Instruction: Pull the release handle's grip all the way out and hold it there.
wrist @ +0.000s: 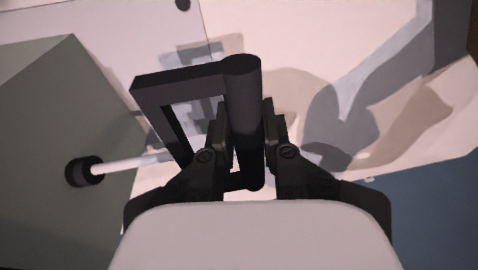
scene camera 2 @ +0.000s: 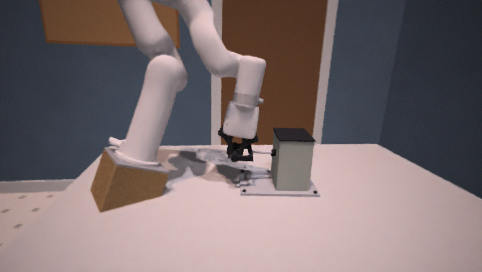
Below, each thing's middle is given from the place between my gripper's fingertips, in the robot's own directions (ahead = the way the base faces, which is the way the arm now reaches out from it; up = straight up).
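The light base plate [scene camera 2: 252,183], so you can picture it: my gripper is 90 mm above it and 10 mm to the right of it, and it's still 140 mm short of the plate.
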